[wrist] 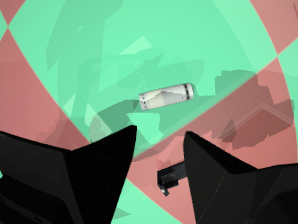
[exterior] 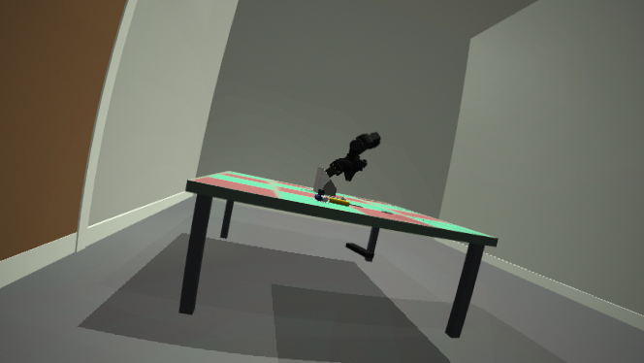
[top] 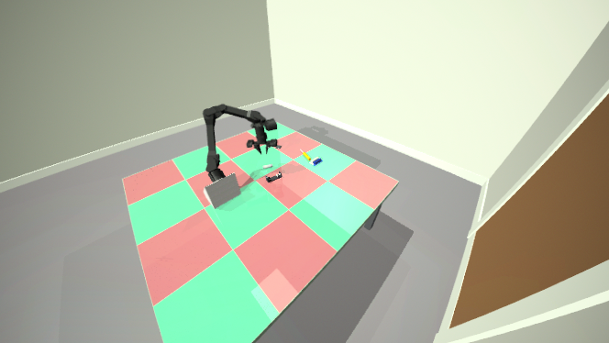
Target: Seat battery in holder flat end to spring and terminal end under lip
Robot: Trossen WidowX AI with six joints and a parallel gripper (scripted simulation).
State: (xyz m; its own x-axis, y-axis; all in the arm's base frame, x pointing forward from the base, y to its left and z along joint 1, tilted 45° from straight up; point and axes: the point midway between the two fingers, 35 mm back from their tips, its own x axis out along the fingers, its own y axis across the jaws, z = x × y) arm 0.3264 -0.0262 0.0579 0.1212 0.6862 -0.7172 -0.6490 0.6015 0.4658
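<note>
The battery lies 10 cm below my gripper tip, 1 cm to the right of it and 1 cm ahead of it. Also, from my gripper tip: battery blister pack 27 cm ahead, 22 cm to the right, 10 cm below; then yellow screwdriver 29 cm ahead, 10 cm to the right, 10 cm below.
</note>
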